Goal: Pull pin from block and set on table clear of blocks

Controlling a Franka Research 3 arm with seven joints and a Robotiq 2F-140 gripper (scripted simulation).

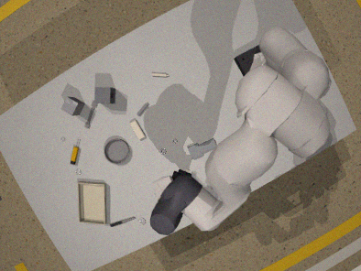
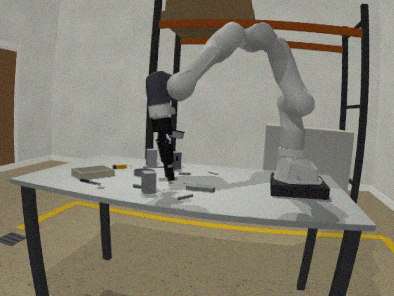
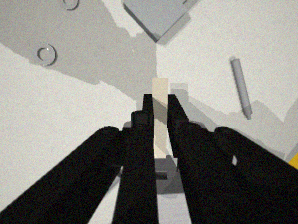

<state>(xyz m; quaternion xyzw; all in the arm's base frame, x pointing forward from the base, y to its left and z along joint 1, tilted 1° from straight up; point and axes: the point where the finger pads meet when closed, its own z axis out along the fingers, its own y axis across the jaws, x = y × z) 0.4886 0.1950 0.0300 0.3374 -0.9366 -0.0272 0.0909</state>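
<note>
The grey block is 60 mm ahead of my hand, 50 mm to the left of it and 30 mm below it. Also, from my hand: cream pin (30 mm below); then short grey pin (120 mm ahead, 20 mm to the left, 70 mm below); then grey rod (80 mm behind, 90 mm to the left, 70 mm below).
</note>
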